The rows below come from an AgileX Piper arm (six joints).
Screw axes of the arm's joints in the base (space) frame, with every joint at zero. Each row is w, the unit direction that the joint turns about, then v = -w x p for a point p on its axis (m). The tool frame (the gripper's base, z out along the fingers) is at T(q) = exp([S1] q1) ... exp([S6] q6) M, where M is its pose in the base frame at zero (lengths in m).
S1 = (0, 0, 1, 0, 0, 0)
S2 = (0, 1, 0, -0.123, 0, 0)
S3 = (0, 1, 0, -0.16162, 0, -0.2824)
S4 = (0.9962, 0, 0.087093, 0, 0.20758, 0)
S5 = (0, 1, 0, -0.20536, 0, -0.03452)
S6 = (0.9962, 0, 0.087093, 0, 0.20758, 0)
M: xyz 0.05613 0 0.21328 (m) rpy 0 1.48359 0 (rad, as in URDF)
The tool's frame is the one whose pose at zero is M.
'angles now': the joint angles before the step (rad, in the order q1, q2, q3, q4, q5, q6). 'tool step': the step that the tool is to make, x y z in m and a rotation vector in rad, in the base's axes. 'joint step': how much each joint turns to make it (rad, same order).
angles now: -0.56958, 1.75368, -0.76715, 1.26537, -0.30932, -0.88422
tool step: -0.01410, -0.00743, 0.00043, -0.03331, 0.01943, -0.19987
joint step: 0.00000, -0.00074, 0.00663, 0.19391, -0.15229, -0.06530
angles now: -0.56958, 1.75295, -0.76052, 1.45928, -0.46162, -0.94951
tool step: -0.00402, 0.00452, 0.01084, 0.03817, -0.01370, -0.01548
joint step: 0.00000, -0.04973, -0.00002, 0.15736, 0.02259, -0.13350
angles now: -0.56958, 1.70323, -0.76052, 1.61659, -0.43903, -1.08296
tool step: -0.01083, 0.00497, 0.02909, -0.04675, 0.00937, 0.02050
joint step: 0.00000, -0.11082, 0.00684, 0.12776, -0.02724, -0.19269
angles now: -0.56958, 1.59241, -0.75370, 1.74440, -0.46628, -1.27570
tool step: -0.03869, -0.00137, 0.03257, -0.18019, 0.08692, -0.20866
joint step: -0.00249, -0.12402, 0.03711, 0.00003, -0.29225, -0.02044
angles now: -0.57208, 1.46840, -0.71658, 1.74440, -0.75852, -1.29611
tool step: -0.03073, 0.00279, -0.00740, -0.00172, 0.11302, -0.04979
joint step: -0.04546, -0.04955, 0.08626, 0.00002, -0.05327, -0.06711
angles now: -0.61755, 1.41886, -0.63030, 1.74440, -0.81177, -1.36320
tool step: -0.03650, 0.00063, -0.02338, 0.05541, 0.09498, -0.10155
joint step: -0.09043, -0.00388, 0.10619, 0.00001, -0.01913, -0.00458
